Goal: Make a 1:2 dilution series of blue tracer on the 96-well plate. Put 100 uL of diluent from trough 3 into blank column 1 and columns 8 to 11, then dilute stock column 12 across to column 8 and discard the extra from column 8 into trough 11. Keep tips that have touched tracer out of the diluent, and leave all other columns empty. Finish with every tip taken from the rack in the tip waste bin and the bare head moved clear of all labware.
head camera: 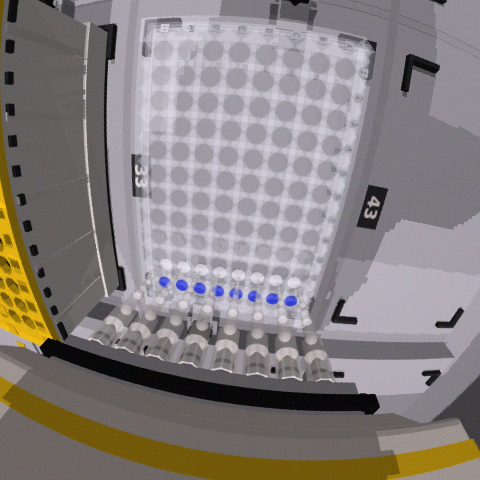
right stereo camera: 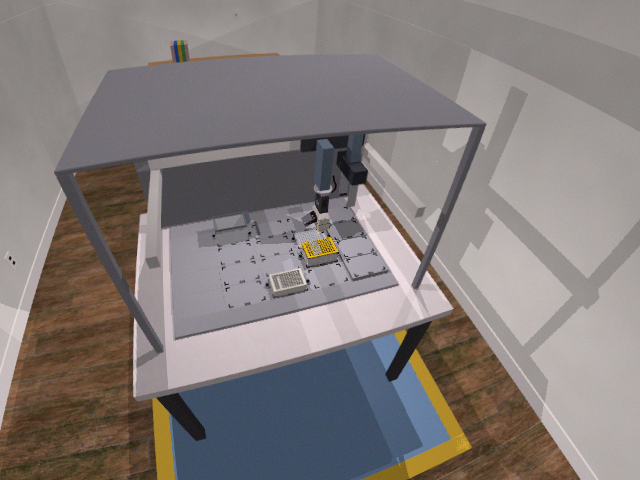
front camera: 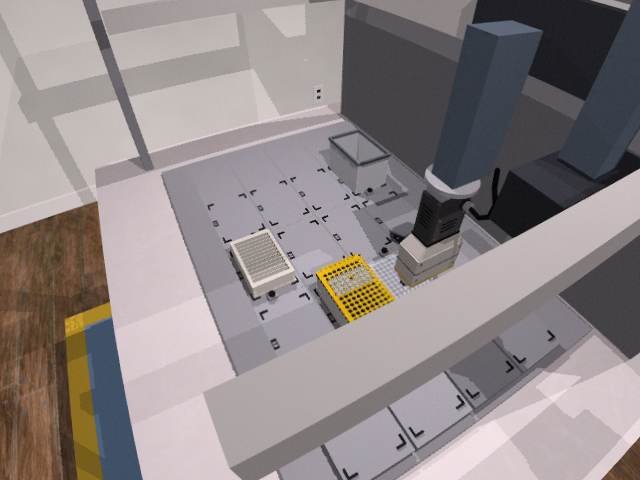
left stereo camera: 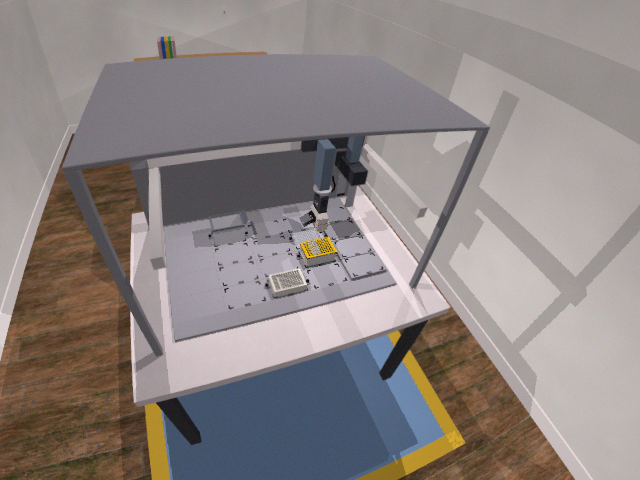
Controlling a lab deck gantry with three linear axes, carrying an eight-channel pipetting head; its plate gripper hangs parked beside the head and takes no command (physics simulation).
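Observation:
The pipetting head (front camera: 428, 262) (left stereo camera: 321, 222) (right stereo camera: 323, 223) is low over one end of the 96-well plate (front camera: 387, 271) (head camera: 255, 36) (left stereo camera: 305, 237). Its eight clear tips (head camera: 227, 347) reach down to the column 11-12 end; their ends overlap the wells. Column 12 (head camera: 218, 291) is blue; a row of white discs (head camera: 219, 272) shows beside it. The yellow tip rack (front camera: 369, 304) (left stereo camera: 317, 248) holds whitish tips; its near holes are dark. The trough block (front camera: 262, 260) (left stereo camera: 287, 281) is off-white. The waste bin (front camera: 356, 170) stands at the back. The parked gripper (left stereo camera: 345, 192) has its fingers apart, holding nothing visible.
The tip rack's tall side (head camera: 60, 150) stands close beside the plate in the head view. A grey rail (front camera: 413, 351) crosses the front view and hides part of the deck. A dark gantry block (front camera: 522, 191) is right of the head. Corner brackets (head camera: 419, 70) mark neighbouring slots.

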